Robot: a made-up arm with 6 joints. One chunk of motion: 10 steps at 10 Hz.
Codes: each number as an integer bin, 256 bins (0 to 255) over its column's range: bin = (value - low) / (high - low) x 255, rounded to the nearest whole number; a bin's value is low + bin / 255 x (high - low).
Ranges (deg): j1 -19..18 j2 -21..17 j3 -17..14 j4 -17..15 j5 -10..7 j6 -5..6
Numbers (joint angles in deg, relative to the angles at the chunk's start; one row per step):
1: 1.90 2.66 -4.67 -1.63 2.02 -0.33
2: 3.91 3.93 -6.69 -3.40 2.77 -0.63
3: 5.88 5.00 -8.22 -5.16 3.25 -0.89
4: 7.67 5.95 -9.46 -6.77 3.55 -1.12
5: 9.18 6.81 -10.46 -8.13 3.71 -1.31
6: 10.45 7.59 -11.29 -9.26 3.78 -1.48
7: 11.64 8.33 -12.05 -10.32 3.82 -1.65
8: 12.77 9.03 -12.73 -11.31 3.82 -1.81
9: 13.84 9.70 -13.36 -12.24 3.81 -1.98
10: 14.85 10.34 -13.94 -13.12 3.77 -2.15
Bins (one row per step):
1: 144 159 101 122 180 108
2: 158 167 85 108 192 101
3: 171 174 72 94 199 95
4: 184 181 62 82 203 90
5: 194 187 54 71 206 86
6: 203 192 47 62 207 82
7: 211 197 41 53 207 78
8: 219 202 35 45 207 74
9: 226 206 30 38 207 70
10: 233 210 25 31 207 66

